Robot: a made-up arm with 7 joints.
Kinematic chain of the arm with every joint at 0, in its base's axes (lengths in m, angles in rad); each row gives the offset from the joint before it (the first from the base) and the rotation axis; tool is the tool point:
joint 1: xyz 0 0 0.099 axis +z
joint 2: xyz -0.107 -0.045 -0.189 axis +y
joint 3: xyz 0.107 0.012 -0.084 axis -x
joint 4: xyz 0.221 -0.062 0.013 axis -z
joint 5: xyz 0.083 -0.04 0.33 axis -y
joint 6: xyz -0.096 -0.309 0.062 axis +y
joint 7: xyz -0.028 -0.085 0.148 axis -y
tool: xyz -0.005 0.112 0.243
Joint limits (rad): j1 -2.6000..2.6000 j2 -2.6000..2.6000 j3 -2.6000..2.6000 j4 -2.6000..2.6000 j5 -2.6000..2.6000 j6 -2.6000..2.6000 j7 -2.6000..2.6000
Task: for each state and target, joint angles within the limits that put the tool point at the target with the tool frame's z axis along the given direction. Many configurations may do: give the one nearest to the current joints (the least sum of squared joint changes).
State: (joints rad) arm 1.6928 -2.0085 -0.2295 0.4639 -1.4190 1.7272 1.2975
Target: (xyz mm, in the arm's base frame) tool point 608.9 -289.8 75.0 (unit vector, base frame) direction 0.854 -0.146 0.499
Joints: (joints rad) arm 1.3668 -2.3030 -0.5528 1.2077 -1.4282 1.9012 1.9109
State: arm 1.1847 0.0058 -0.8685 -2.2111 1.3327 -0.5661 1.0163
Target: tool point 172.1 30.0 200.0 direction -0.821 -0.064 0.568
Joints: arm 0.4758 0.0029 -1.6173 -2.5154 1.9415 -1.0872 1.3315
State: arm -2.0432 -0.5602 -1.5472 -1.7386 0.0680 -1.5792 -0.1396
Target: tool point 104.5 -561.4 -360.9 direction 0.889 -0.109 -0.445
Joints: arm -1.3909 0.1776 -1.7368 -2.1449 0.8363 -1.8546 -0.2276
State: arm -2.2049 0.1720 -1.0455 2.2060 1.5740 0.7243 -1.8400
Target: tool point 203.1 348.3 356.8 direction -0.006 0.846 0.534
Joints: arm -2.2440 -0.7055 -0.2630 2.0499 1.1797 0.4397 -1.0815
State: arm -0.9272 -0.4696 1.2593 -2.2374 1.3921 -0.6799 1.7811
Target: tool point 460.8 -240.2 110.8 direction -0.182 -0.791 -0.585
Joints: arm -0.4494 -0.5108 1.1050 -2.1965 1.1868 -0.5174 1.6599
